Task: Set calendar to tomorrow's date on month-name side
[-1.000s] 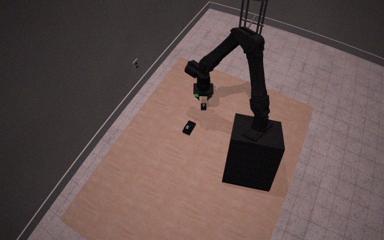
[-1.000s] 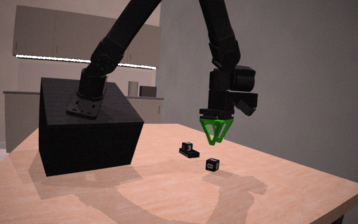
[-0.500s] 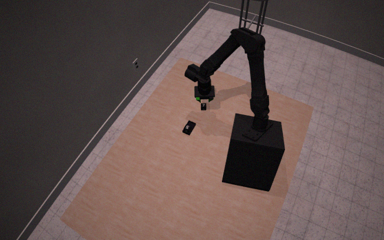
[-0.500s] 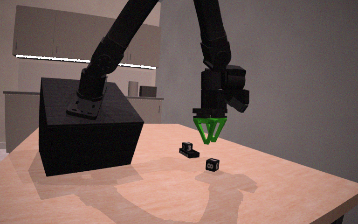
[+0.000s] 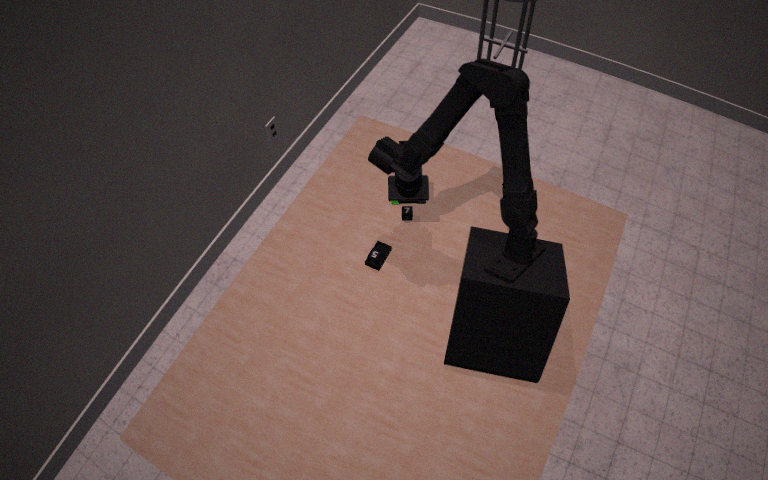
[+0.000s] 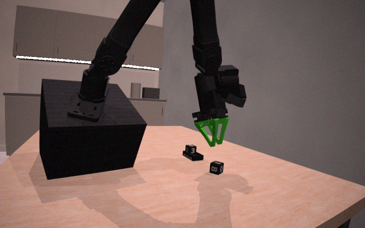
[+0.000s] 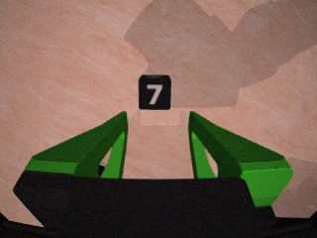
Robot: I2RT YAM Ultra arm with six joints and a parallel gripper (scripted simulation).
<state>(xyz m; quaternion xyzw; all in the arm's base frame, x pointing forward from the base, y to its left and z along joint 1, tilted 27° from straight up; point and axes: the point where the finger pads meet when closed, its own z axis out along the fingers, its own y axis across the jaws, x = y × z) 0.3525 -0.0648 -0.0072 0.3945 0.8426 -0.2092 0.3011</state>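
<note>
Right now my hand is 10 mm short of the black cube, 10 mm to the left of it and 70 mm above it. Also, from my hand: black tray 10 mm behind, 150 mm to the left, 80 mm below.
</note>
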